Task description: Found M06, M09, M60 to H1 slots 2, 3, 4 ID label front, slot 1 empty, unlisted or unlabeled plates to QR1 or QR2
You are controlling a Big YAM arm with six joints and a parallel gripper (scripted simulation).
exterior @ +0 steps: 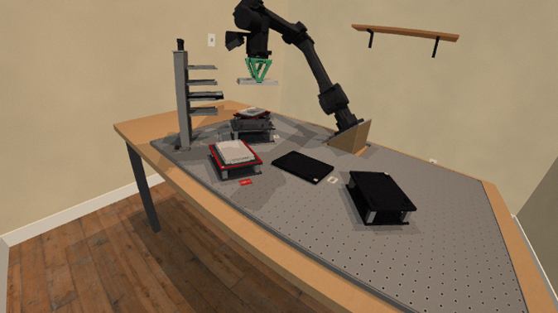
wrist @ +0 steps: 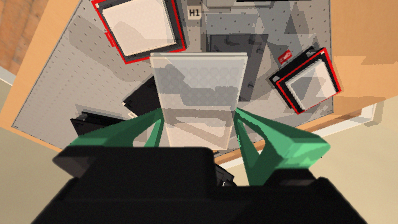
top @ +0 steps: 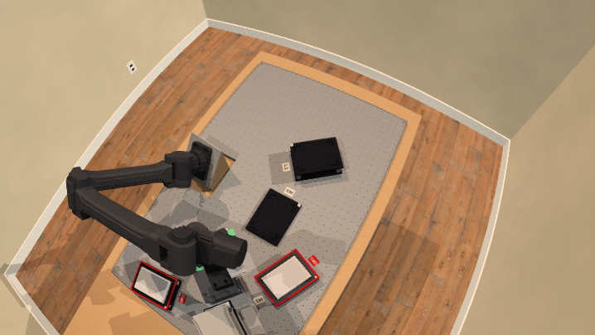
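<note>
Right now the grey regrip nest is 6 cm behind my hand, 7 cm to the right of it and 19 cm below it. Also, from my hand: plate hotel H1: 15 cm ahead, 21 cm to the right, 8 cm below; H1 deck label: 10 cm ahead, 6 cm to the right, 25 cm below; dark plate: 9 cm ahead, 17 cm to the right, 7 cm below.
</note>
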